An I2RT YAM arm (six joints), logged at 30 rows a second.
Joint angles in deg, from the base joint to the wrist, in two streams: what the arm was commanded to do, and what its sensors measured. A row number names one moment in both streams.
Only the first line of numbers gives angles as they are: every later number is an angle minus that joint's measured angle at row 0.
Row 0, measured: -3.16, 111.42, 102.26, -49.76, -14.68, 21.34
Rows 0 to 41, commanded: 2.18, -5.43, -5.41, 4.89, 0.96, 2.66; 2.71, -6.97, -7.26, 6.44, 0.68, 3.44; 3.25, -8.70, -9.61, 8.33, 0.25, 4.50; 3.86, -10.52, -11.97, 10.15, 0.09, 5.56; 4.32, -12.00, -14.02, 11.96, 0.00, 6.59; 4.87, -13.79, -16.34, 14.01, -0.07, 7.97; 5.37, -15.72, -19.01, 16.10, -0.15, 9.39; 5.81, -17.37, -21.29, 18.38, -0.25, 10.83; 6.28, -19.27, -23.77, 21.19, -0.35, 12.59; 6.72, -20.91, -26.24, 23.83, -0.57, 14.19; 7.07, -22.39, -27.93, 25.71, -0.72, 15.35; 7.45, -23.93, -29.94, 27.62, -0.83, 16.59; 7.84, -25.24, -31.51, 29.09, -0.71, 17.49; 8.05, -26.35, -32.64, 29.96, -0.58, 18.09; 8.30, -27.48, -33.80, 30.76, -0.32, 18.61; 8.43, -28.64, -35.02, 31.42, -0.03, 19.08; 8.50, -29.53, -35.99, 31.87, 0.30, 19.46; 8.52, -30.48, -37.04, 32.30, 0.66, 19.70; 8.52, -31.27, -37.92, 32.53, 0.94, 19.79; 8.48, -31.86, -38.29, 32.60, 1.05, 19.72; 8.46, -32.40, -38.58, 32.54, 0.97, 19.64; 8.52, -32.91, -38.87, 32.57, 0.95, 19.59; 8.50, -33.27, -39.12, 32.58, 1.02, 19.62; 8.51, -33.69, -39.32, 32.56, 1.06, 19.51; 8.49, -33.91, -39.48, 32.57, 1.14, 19.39; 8.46, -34.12, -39.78, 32.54, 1.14, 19.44; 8.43, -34.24, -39.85, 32.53, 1.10, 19.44; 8.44, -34.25, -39.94, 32.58, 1.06, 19.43; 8.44, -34.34, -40.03, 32.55, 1.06, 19.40; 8.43, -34.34, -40.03, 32.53, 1.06, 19.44; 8.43, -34.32, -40.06, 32.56, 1.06, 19.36; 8.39, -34.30, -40.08, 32.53, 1.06, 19.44; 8.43, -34.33, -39.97, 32.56, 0.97, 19.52; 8.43, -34.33, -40.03, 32.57, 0.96, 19.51; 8.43, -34.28, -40.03, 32.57, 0.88, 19.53; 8.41, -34.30, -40.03, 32.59, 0.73, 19.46; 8.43, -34.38, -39.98, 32.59, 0.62, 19.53; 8.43, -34.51, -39.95, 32.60, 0.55, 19.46; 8.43, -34.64, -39.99, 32.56, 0.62, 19.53; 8.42, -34.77, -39.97, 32.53, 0.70, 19.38; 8.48, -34.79, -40.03, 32.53, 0.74, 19.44; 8.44, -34.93, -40.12, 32.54, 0.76, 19.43
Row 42, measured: 8.24, -32.79, -39.93, 31.41, 0.05, 18.78
